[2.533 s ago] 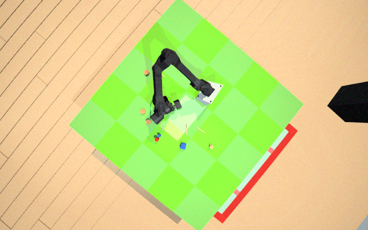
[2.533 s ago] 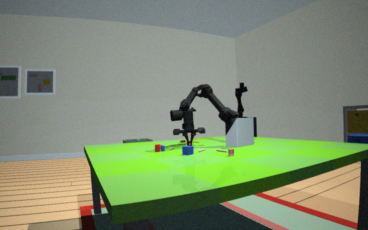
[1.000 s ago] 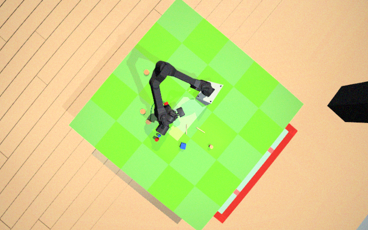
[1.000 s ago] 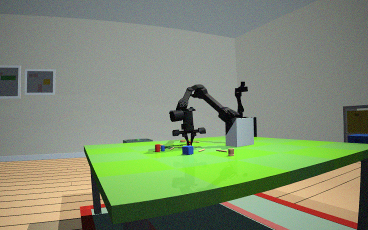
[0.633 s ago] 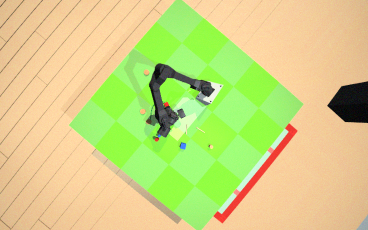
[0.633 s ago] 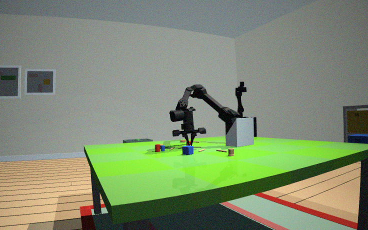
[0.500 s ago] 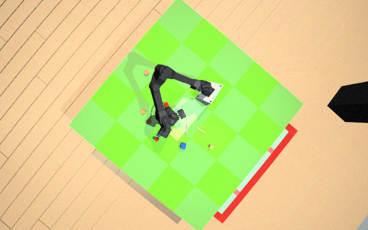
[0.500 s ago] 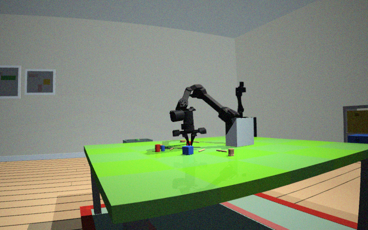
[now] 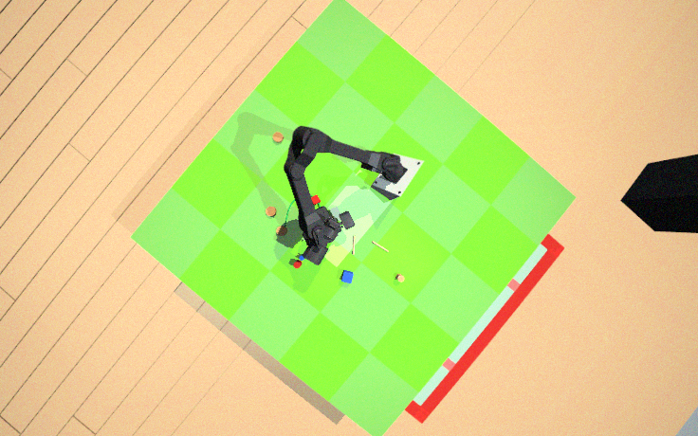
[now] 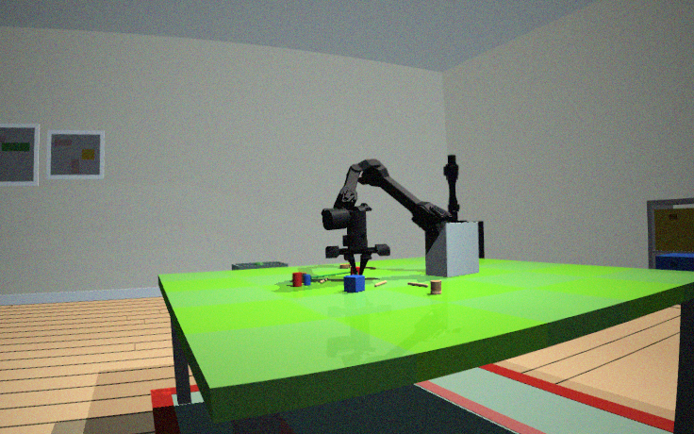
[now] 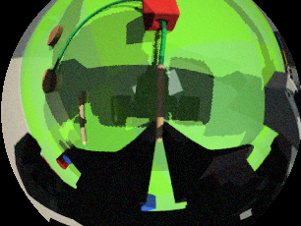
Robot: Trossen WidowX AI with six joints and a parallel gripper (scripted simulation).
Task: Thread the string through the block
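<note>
Now: gripper tip 2 cm past the thin wooden stick, 3 cm to the left of it and 1 cm below it. The rest, counted from my gripper tip: red cylinder (19 cm ahead, 2 cm above); round wooden button (13 cm ahead, 13 cm to the right); red block (5 cm behind, 11 cm to the right, 1 cm above).
</note>
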